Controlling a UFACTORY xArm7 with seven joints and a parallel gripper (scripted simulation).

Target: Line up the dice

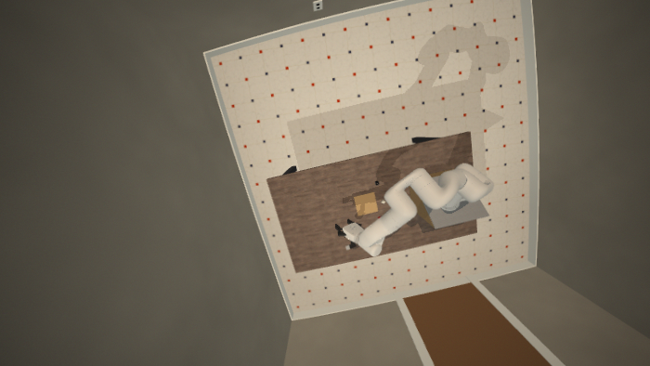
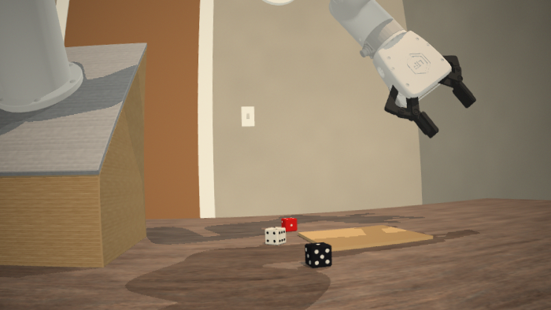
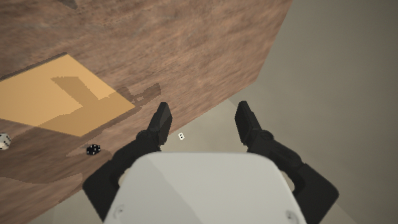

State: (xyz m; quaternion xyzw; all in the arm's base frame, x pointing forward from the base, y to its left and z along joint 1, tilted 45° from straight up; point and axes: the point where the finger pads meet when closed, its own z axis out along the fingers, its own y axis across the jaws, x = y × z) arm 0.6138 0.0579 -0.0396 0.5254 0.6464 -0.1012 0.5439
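The red die lies 260 mm behind my hand, 70 mm to the left of it and 170 mm below it. The rest, counted from my hand: tan mat (180 mm behind, 40 mm to the right, 170 mm below).
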